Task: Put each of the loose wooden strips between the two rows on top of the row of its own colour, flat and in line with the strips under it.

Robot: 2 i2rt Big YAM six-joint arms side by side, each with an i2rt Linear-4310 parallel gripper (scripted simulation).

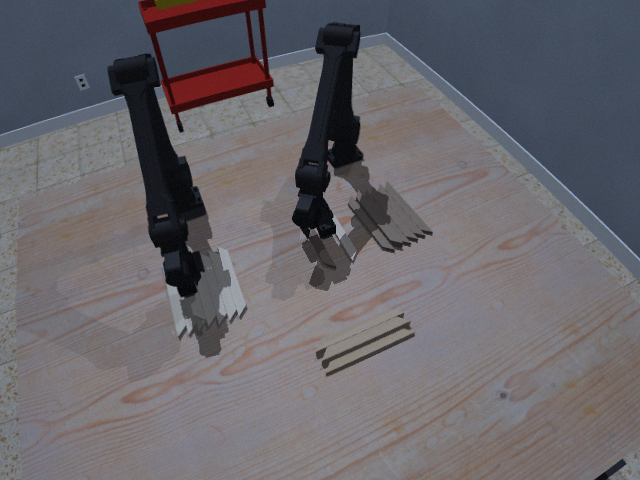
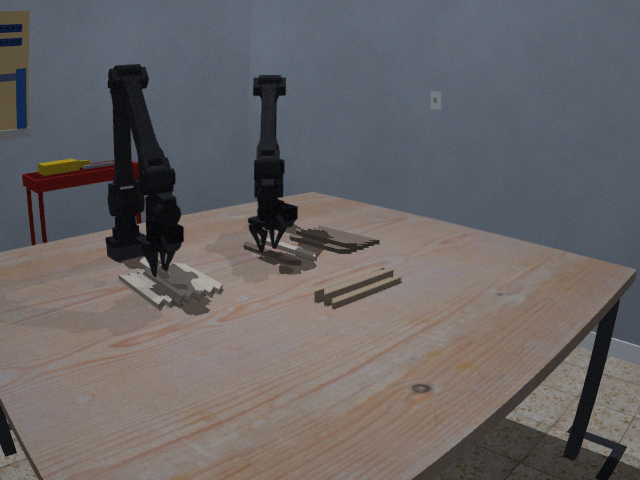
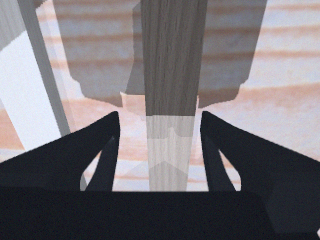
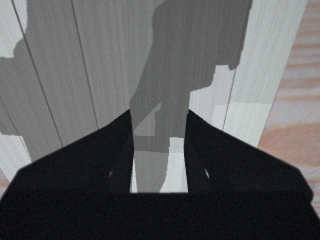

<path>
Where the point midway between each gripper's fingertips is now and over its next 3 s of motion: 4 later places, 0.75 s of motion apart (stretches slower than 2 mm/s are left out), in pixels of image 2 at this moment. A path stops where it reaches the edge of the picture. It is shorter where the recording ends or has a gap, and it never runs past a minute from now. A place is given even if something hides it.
My left gripper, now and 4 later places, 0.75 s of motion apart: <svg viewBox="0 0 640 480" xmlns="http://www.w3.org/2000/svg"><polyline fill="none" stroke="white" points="267,250 267,255 273,237 319,223 338,226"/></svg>
My right gripper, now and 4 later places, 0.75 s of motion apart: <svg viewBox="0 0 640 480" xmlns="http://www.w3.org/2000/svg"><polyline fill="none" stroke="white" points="159,275 159,273 170,254 265,241 287,244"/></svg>
</path>
